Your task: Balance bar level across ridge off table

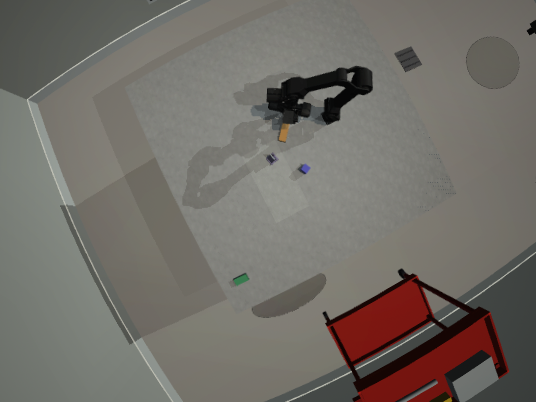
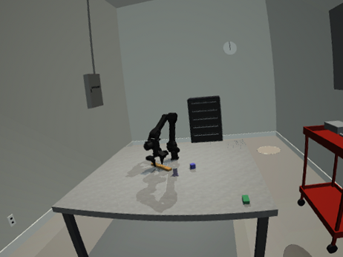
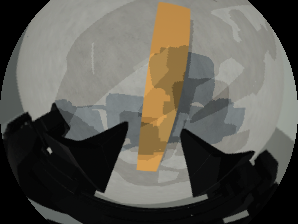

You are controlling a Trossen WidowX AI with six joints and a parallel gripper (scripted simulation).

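The orange bar is 2 cm to the left of my gripper tip and 2 cm ahead of it. Also, from my gripper tip: blue cube: 28 cm to the left, 6 cm ahead, 1 cm above; green block: 60 cm to the left, 56 cm ahead.
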